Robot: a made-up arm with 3 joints.
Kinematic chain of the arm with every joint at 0, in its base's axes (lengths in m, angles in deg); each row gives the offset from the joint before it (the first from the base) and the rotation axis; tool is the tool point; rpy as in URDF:
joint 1: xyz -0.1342 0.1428 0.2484 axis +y
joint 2: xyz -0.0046 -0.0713 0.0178 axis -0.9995 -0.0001 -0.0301
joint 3: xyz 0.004 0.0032 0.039 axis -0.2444 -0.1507 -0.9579
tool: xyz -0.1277 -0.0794 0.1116 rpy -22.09 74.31 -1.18
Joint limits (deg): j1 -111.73..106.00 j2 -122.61..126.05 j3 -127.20..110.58
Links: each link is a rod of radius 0.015 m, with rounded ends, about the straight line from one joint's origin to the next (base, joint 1, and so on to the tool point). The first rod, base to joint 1, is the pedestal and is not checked.
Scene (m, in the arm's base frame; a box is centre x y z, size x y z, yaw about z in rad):
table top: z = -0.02
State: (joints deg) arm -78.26 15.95 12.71
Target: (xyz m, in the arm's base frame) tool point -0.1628 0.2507 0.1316
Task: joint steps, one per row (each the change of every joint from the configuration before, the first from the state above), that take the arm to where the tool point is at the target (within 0.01 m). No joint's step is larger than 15 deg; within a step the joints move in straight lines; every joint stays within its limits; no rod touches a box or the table.
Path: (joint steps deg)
1: -4.33 13.37 -3.61
2: -4.34 13.38 -3.61
3: -4.33 13.37 -3.61
4: -4.33 13.38 -3.61
5: -4.33 13.37 -3.62
6: -4.34 13.38 -3.61
7: -4.33 13.37 -3.61

